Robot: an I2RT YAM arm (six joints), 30 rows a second.
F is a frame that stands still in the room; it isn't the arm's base.
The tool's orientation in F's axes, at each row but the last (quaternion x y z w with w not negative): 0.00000 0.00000 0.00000 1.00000; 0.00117 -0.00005 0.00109 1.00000; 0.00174 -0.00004 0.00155 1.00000; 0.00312 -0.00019 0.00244 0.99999; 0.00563 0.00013 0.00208 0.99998; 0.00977 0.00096 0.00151 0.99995; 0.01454 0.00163 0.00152 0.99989; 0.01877 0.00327 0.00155 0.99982; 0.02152 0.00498 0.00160 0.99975; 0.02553 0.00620 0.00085 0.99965; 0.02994 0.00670 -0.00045 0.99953
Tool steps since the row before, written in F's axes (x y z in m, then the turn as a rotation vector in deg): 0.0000 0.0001 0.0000 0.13 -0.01 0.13; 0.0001 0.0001 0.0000 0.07 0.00 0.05; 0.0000 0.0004 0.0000 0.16 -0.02 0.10; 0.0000 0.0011 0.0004 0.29 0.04 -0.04; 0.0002 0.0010 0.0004 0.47 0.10 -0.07; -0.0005 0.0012 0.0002 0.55 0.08 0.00; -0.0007 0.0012 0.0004 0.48 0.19 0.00; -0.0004 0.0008 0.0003 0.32 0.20 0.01; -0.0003 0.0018 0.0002 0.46 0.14 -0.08; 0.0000 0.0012 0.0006 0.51 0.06 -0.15; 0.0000 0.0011 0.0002 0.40 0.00 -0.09
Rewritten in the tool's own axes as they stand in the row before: 0.0000 0.0001 0.0000 0.13 -0.01 0.13; 0.0001 0.0001 0.0000 0.07 0.00 0.05; 0.0000 0.0004 0.0000 0.16 -0.02 0.10; 0.0000 0.0011 0.0004 0.29 0.04 -0.04; 0.0002 0.0010 0.0004 0.47 0.10 -0.07; -0.0005 0.0012 0.0002 0.55 0.08 0.00; -0.0007 0.0012 0.0004 0.48 0.19 0.00; -0.0004 0.0008 0.0003 0.32 0.20 0.00; -0.0003 0.0018 0.0001 0.46 0.14 -0.08; 0.0000 0.0012 0.0005 0.51 0.05 -0.15; 0.0000 0.0011 0.0001 0.40 0.00 -0.08
